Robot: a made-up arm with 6 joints. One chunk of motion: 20 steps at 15 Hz.
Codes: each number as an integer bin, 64 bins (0 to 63) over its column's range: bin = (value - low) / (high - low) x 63, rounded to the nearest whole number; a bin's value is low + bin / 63 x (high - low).
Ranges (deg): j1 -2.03..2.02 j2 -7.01..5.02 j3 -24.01..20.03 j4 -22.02..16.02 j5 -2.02..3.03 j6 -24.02..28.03
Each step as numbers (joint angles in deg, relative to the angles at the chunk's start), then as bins.
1 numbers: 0.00 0.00 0.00 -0.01 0.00 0.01
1 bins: 32 37 34 36 25 29
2 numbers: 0.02 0.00 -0.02 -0.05 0.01 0.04
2 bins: 32 37 34 36 25 29
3 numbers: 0.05 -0.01 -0.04 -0.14 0.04 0.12
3 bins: 32 37 34 36 26 29
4 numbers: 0.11 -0.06 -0.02 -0.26 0.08 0.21
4 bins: 33 36 34 36 26 29
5 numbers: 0.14 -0.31 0.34 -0.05 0.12 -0.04
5 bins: 34 35 35 36 27 29
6 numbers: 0.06 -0.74 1.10 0.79 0.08 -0.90
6 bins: 33 33 36 38 26 28
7 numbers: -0.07 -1.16 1.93 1.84 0.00 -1.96
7 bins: 30 31 37 40 25 27
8 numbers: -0.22 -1.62 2.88 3.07 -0.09 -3.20
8 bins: 28 28 38 42 24 25
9 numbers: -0.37 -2.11 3.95 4.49 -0.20 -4.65
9 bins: 26 26 40 44 23 23
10 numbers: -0.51 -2.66 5.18 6.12 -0.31 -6.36
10 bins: 24 23 42 47 21 21
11 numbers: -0.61 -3.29 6.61 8.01 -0.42 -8.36
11 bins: 22 19 44 50 20 19
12 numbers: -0.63 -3.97 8.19 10.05 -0.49 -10.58
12 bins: 22 16 46 53 19 16
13 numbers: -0.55 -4.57 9.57 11.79 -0.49 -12.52
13 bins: 23 13 48 56 19 14
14 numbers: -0.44 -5.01 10.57 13.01 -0.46 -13.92
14 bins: 25 10 49 58 19 12
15 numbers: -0.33 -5.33 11.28 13.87 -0.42 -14.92
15 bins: 26 9 50 59 20 11
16 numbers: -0.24 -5.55 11.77 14.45 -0.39 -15.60
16 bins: 28 8 51 60 20 10
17 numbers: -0.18 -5.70 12.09 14.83 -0.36 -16.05
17 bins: 29 7 52 61 21 10
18 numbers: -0.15 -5.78 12.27 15.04 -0.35 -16.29
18 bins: 29 6 52 61 21 9
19 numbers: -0.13 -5.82 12.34 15.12 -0.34 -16.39
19 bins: 30 6 52 62 21 9
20 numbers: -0.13 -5.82 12.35 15.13 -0.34 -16.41
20 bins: 30 6 52 62 21 9
